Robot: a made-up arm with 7 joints. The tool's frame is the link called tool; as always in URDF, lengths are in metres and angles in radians.
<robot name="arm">
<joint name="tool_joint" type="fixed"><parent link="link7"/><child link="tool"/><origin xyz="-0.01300 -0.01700 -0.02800" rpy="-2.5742 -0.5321 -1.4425"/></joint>
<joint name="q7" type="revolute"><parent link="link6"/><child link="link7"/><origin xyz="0.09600 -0.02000 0.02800" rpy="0.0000 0.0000 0.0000"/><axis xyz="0 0 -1"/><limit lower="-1.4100" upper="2.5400" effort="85" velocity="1.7"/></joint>
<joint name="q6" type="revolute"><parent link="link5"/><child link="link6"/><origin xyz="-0.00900 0.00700 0.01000" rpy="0.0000 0.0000 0.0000"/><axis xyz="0 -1 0"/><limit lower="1.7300" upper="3.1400" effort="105" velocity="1"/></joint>
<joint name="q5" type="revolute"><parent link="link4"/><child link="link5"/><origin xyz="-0.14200 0.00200 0.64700" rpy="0.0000 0.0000 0.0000"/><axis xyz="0 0 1"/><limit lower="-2.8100" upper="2.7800" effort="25" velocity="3.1"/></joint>
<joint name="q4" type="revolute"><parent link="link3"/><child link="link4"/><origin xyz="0.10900 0.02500 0.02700" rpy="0.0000 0.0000 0.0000"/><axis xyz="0 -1 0"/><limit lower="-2.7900" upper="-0.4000" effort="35" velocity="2.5"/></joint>
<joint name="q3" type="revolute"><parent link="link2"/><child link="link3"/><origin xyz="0.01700 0.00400 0.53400" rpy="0.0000 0.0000 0.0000"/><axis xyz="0 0 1"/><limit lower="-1.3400" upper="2.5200" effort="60" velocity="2.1"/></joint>
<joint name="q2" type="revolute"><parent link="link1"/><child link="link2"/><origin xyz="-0.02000 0.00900 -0.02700" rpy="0.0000 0.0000 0.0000"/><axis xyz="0 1 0"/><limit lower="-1.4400" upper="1.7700" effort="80" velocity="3"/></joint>
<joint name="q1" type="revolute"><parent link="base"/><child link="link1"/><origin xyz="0.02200 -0.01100 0.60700" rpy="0.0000 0.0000 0.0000"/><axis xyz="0 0 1"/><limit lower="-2.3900" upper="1.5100" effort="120" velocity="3.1"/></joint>
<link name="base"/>
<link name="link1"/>
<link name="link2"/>
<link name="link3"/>
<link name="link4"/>
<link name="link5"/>
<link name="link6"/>
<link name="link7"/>
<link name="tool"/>
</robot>
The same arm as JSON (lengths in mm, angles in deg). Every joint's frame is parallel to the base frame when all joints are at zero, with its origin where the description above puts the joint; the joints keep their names.
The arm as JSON. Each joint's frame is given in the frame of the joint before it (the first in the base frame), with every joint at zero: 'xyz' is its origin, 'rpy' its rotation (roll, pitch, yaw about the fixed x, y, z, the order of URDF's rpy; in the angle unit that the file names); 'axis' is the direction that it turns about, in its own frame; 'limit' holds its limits. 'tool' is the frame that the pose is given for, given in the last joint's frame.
{"units": {"length": "mm", "angle": "deg"}, "joints": [
  {"name": "q1", "type": "revolute", "origin": {"xyz": [22.0, -11.0, 607.0], "rpy": [0.0, 0.0, 0.0]}, "axis": "+z", "limit": {"lower": -136.94, "upper": 86.52}},
  {"name": "q2", "type": "revolute", "origin": {"xyz": [-20.0, 9.0, -27.0], "rpy": [0.0, 0.0, 0.0]}, "axis": "+y", "limit": {"lower": -82.51, "upper": 101.41}},
  {"name": "q3", "type": "revolute", "origin": {"xyz": [17.0, 4.0, 534.0], "rpy": [0.0, 0.0, 0.0]}, "axis": "+z", "limit": {"lower": -76.78, "upper": 144.39}},
  {"name": "q4", "type": "revolute", "origin": {"xyz": [109.0, 25.0, 27.0], "rpy": [0.0, 0.0, 0.0]}, "axis": "-y", "limit": {"lower": -159.86, "upper": -22.92}},
  {"name": "q5", "type": "revolute", "origin": {"xyz": [-142.0, 2.0, 647.0], "rpy": [0.0, 0.0, 0.0]}, "axis": "+z", "limit": {"lower": -161.0, "upper": 159.28}},
  {"name": "q6", "type": "revolute", "origin": {"xyz": [-9.0, 7.0, 10.0], "rpy": [0.0, 0.0, 0.0]}, "axis": "-y", "limit": {"lower": 99.12, "upper": 179.91}},
  {"name": "q7", "type": "revolute", "origin": {"xyz": [96.0, -20.0, 28.0], "rpy": [0.0, 0.0, 0.0]}, "axis": "-z", "limit": {"lower": -80.79, "upper": 145.53}}
], "tool": {"origin": {"xyz": [-13.0, -17.0, -28.0], "rpy": [-147.49, -30.49, -82.65]}}}

